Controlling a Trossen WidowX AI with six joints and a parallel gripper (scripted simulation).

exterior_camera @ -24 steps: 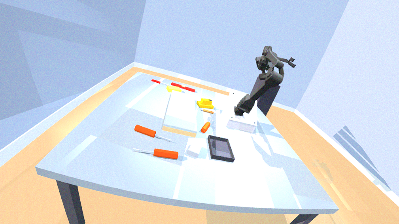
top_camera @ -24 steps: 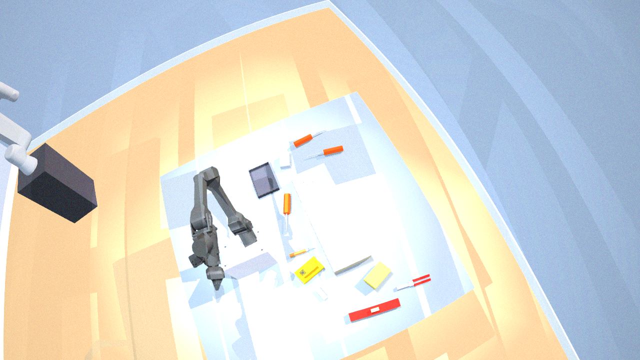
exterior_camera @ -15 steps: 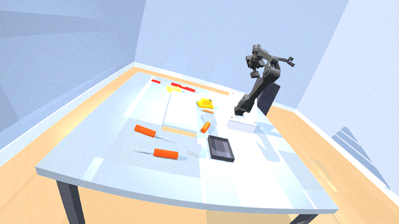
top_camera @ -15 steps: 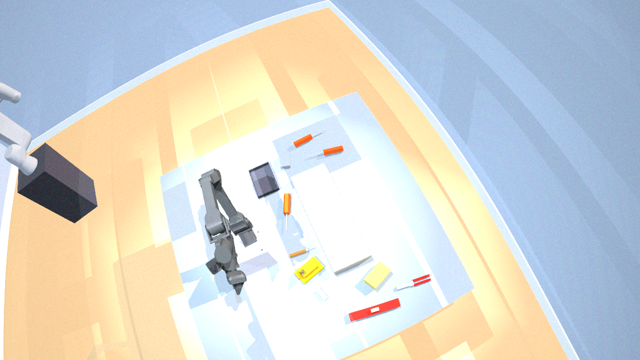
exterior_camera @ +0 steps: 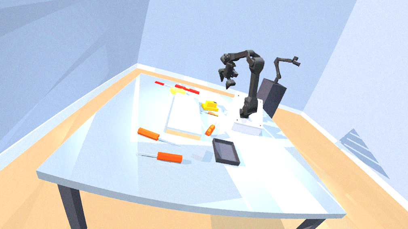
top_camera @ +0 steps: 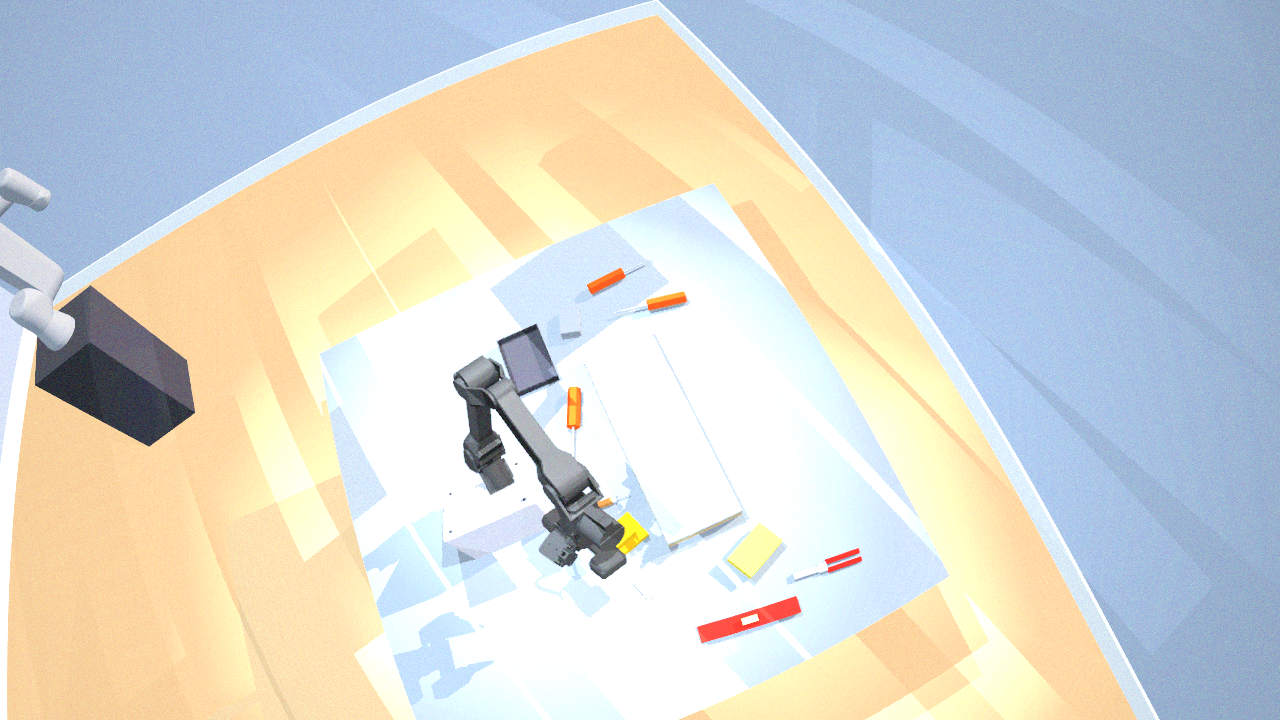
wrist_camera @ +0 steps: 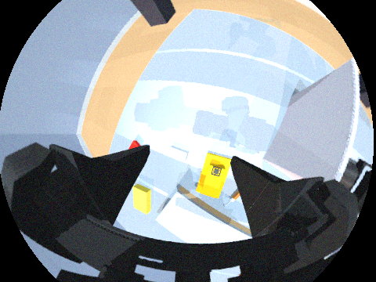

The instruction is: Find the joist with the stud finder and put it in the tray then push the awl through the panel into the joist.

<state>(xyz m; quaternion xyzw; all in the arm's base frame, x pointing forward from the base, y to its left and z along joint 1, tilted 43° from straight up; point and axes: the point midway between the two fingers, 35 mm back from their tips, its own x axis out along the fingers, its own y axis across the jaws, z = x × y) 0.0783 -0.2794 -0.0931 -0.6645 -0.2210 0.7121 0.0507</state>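
The stud finder is 150 mm below my gripper tip, 60 mm ahead of it and 50 mm to the left of it. From my gripper tip the other things lie so: awl: 180 mm below, 150 mm to the left, 110 mm ahead; then square light: 130 mm below, 50 mm to the left, 40 mm ahead; then yellow block: 310 mm ahead, 180 mm below, 140 mm to the right.
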